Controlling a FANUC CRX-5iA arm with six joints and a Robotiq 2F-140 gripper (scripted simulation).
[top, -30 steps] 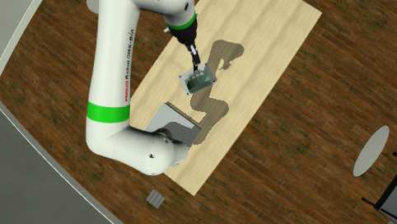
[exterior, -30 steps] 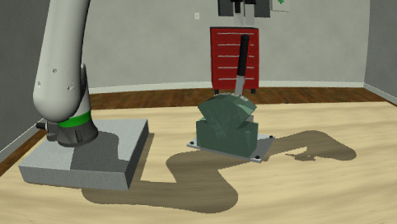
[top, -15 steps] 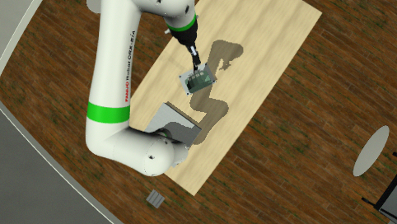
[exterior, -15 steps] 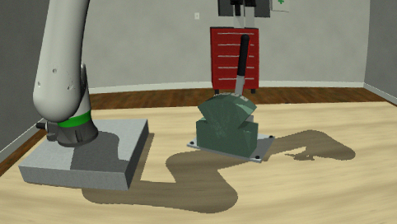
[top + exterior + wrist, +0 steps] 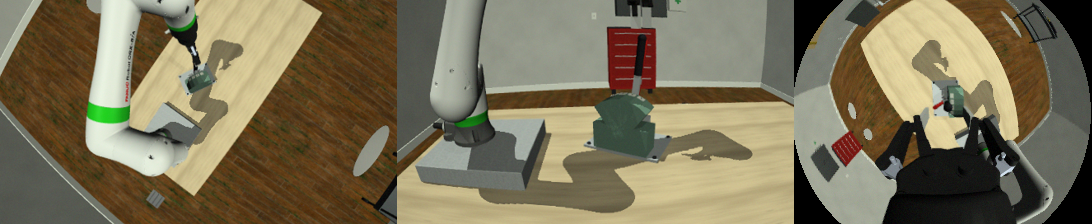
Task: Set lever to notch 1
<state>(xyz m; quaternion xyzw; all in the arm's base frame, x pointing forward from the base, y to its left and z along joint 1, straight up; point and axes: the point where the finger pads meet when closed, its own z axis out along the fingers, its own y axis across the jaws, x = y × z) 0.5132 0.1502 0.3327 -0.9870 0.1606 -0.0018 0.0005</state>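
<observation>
Now: the red bar 19 cm below my hand, 2 cm to the left of it and 1 cm behind it.
</observation>
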